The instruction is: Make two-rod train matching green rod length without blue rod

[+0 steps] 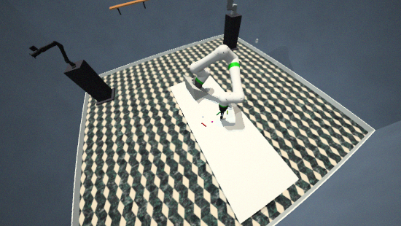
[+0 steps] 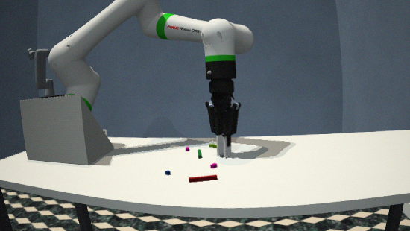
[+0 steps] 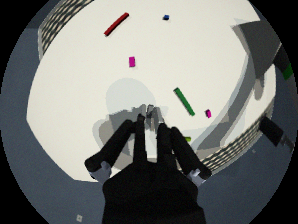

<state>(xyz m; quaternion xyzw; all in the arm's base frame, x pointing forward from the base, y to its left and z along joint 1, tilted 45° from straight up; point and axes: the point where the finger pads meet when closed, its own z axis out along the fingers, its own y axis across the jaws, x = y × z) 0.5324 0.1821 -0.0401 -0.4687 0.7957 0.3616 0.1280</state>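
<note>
Right now the grey rod is 30 mm below my hand. Round my hand: red rod 220 mm to the right, 30 mm below, 10 mm behind; green rod 80 mm behind, 30 mm below, 10 mm to the left; lime rod 110 mm to the left, 60 mm behind, 30 mm below.
</note>
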